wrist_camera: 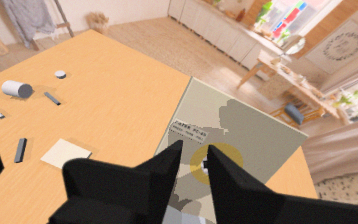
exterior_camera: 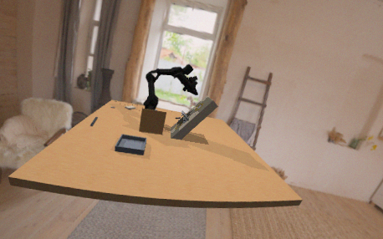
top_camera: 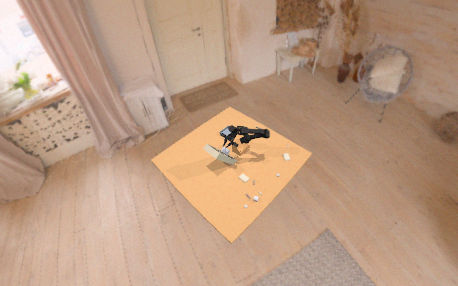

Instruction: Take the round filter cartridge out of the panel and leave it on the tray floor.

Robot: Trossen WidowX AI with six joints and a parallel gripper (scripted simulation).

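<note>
Now: the round filter cartridge 80 mm below my gripper tip, 60 mm to the right of it and 40 mm ahead of it. Round my gripper tip: grey service panel 160 mm below, 70 mm to the right; blue-grey tray 390 mm to the right, 330 mm behind, 300 mm below.
</note>
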